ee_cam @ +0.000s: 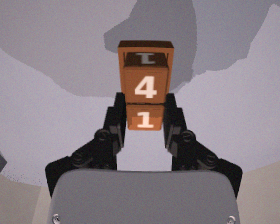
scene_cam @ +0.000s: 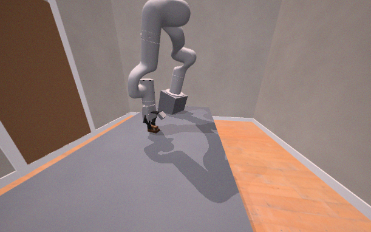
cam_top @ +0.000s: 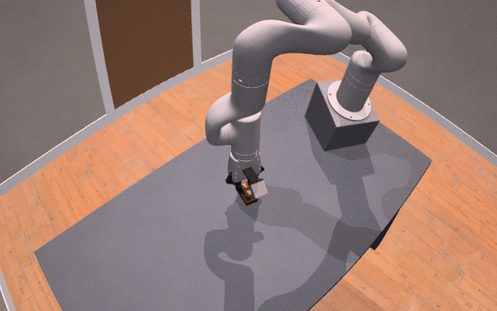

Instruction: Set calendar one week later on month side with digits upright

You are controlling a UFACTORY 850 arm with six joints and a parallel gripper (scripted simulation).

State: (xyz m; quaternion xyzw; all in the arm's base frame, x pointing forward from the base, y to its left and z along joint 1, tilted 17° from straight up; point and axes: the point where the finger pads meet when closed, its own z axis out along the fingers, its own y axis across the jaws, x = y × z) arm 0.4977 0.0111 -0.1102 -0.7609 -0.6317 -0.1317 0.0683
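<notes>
Right now my hand is 2 cm above the number cube. From my hand the other things lie so: brown wooden calendar tray: 3 cm below, 2 cm to the left.
</notes>
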